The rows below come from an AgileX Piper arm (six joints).
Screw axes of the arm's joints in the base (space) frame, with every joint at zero. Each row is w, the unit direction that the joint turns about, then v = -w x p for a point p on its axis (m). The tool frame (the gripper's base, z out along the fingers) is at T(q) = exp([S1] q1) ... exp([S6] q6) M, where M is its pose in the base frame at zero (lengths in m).
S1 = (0, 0, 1, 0.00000, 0.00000, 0.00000)
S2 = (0, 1, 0, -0.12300, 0.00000, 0.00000)
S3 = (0, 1, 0, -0.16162, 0.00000, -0.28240)
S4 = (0.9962, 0, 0.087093, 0.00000, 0.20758, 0.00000)
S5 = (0, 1, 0, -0.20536, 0.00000, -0.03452)
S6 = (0.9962, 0, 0.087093, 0.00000, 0.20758, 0.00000)
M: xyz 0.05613 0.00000 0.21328 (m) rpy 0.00 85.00 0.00 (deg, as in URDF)
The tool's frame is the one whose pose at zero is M.
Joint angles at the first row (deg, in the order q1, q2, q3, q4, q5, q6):
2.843 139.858 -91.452 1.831 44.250 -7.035
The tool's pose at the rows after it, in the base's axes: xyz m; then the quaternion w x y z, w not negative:
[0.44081 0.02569 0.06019 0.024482 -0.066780 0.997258 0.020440]
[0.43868 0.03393 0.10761 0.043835 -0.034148 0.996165 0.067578]
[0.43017 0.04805 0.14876 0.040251 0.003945 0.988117 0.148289]
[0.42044 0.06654 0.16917 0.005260 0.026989 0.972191 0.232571]
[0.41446 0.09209 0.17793 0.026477 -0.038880 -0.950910 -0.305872]
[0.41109 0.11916 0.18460 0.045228 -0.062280 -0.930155 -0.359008]
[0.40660 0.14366 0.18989 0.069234 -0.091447 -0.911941 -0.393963]
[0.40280 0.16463 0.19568 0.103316 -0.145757 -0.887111 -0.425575]
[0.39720 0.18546 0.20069 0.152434 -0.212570 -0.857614 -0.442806]
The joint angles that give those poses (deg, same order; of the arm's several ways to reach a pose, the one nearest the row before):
2.843 135.695 -91.452 3.214 48.035 -6.912
2.842 129.578 -91.453 9.730 52.100 -6.751
2.899 124.484 -91.451 19.905 57.859 -6.705
3.477 122.463 -91.451 29.984 64.141 -6.705
5.341 122.265 -91.452 39.096 67.763 -6.438
7.945 122.265 -91.452 46.376 68.281 -3.997
10.615 122.266 -91.452 51.642 68.324 0.000
12.859 122.264 -91.451 57.090 68.056 6.666
15.296 122.264 -91.451 61.545 67.876 15.923

